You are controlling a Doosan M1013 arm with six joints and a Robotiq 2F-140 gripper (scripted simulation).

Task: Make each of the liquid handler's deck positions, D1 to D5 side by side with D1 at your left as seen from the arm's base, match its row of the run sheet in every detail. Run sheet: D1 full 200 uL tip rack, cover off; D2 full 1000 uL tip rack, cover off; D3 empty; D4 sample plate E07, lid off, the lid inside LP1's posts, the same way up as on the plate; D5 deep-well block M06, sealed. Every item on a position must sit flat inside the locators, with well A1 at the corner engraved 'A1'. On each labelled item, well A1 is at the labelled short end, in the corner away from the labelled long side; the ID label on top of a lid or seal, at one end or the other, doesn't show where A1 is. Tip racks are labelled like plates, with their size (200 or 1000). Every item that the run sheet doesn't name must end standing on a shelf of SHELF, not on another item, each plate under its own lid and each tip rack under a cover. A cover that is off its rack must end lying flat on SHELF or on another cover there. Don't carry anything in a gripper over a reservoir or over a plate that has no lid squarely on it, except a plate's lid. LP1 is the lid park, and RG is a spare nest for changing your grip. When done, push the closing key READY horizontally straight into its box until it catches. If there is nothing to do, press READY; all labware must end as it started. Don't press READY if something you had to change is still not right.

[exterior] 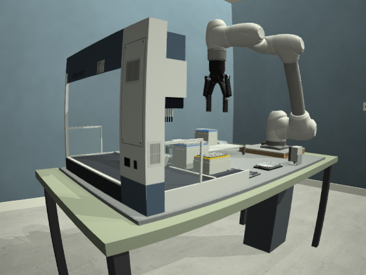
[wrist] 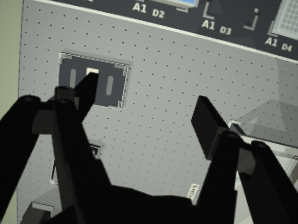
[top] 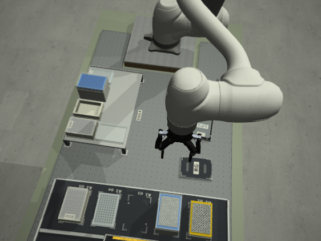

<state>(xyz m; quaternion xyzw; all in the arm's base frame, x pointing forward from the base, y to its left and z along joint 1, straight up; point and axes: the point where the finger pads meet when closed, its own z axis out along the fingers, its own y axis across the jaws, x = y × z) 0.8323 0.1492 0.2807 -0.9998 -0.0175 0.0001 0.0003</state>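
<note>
The blue-rimmed tip rack is 150 mm ahead of my hand and 180 mm below it. Also, from my hand: yellow-rimmed tip rack: 150 mm ahead, 120 mm to the left, 210 mm below; then clear sample plate: 170 mm ahead, 250 mm to the right, 250 mm below; then RG nest: 90 mm behind, 100 mm to the left, 310 mm below.
</note>
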